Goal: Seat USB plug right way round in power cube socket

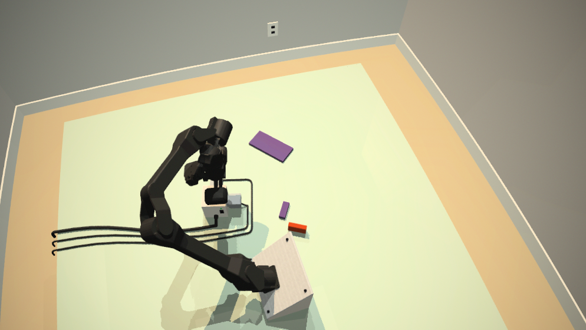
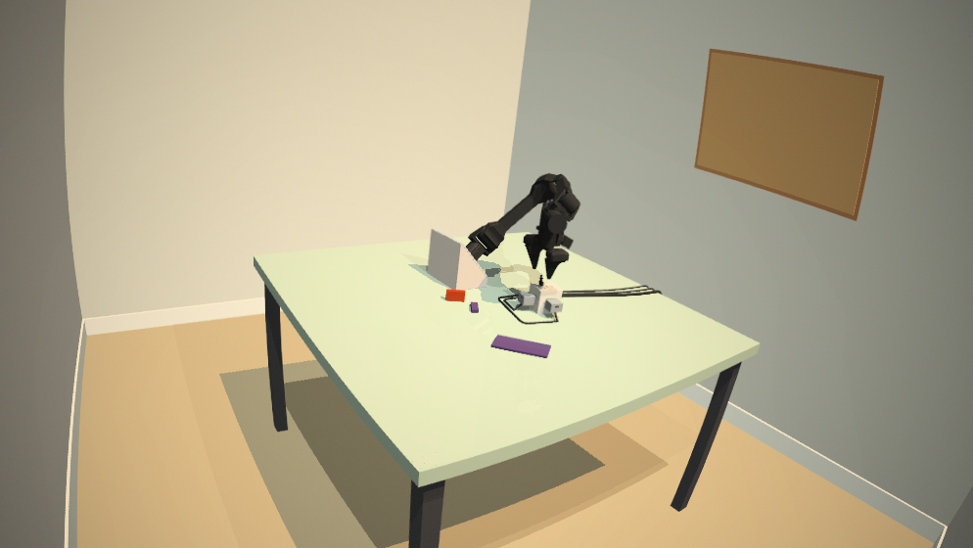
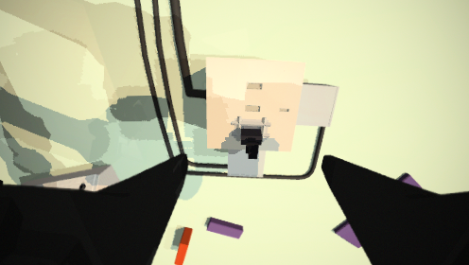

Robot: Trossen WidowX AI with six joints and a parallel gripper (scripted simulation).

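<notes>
The black USB plug is 30 mm below my gripper tip. The rest, counted from my gripper tip: orange block 210 mm to the right, 140 mm behind, 100 mm below; USB socket 50 mm below, 10 mm to the left; purple slab 210 mm ahead, 200 mm to the right, 110 mm below.
</notes>
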